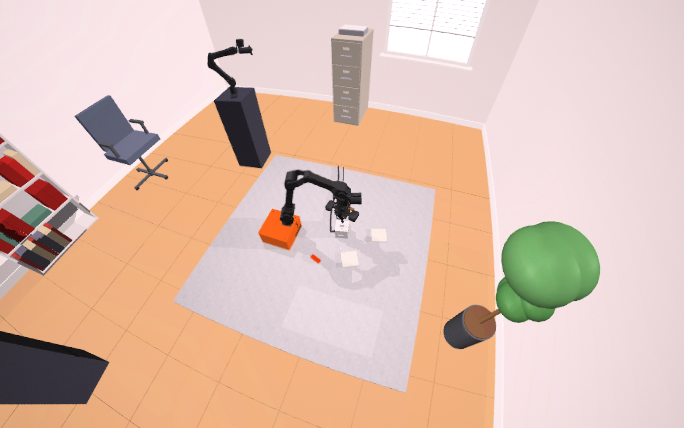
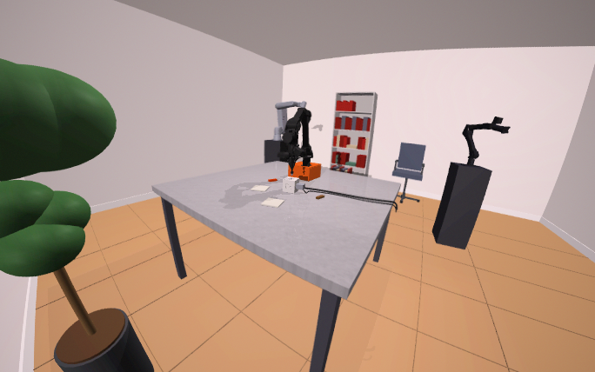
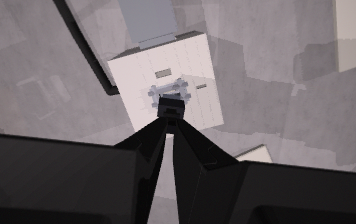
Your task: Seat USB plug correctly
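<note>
My gripper tip is now 2 cm above the black usb plug. The rest, counted from my gripper tip: red block (21 cm to the right, 13 cm below, 12 cm behind); then usb socket (7 cm below); then brown block (19 cm to the left, 13 cm below, 2 cm ahead).
</note>
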